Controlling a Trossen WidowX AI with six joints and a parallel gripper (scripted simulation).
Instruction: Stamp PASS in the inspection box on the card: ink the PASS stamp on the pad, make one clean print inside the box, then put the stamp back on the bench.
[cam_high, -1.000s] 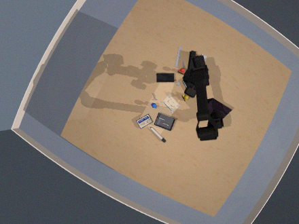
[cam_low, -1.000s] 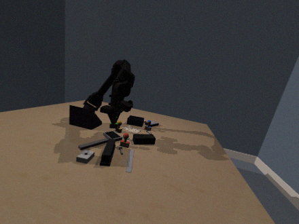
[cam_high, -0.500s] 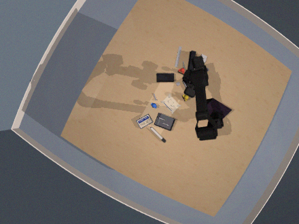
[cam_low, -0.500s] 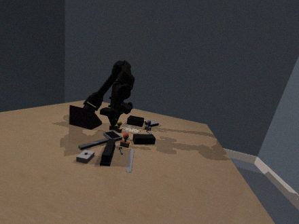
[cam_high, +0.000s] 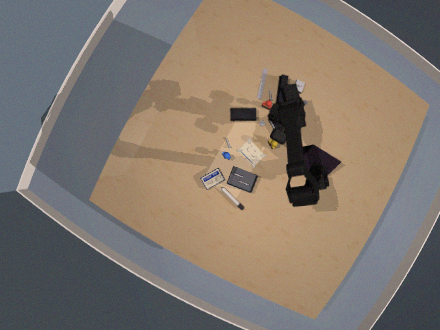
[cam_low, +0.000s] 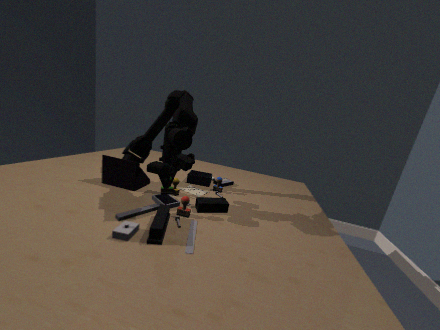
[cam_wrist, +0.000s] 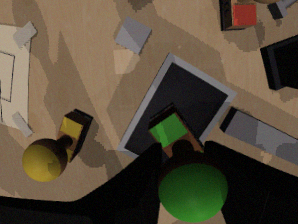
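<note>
The ink pad lies 5 cm below my gripper tip. Round my gripper tip: yellow-knobbed stamp (9 cm to the left, 4 cm below); red-knobbed stamp (8 cm ahead, 6 cm to the right, 4 cm below); green stamp (right at my gripper tip).
</note>
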